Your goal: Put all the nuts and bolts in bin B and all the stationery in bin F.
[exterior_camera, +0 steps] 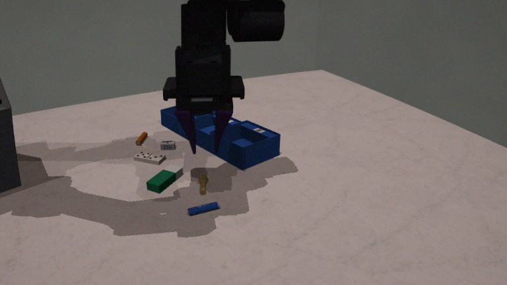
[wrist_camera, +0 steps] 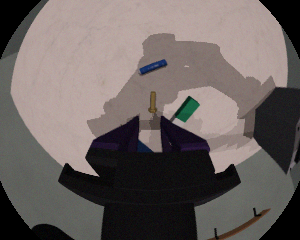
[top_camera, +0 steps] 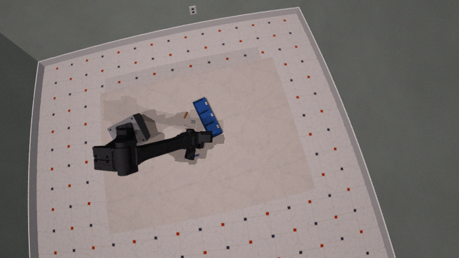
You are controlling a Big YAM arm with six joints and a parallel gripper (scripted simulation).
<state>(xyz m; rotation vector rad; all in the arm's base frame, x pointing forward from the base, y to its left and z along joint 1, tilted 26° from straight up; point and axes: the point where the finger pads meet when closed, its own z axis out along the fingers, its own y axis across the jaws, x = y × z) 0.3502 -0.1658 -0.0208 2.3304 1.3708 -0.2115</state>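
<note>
The brass bolt is 1 cm to the left of my hand and 6 cm below it. Also, from my hand: white domino (3 cm behind, 14 cm to the left, 6 cm below); then green block (4 cm behind, 6 cm to the left, 6 cm below); then blue cylinder (3 cm behind, 5 cm to the right, 6 cm below).
</note>
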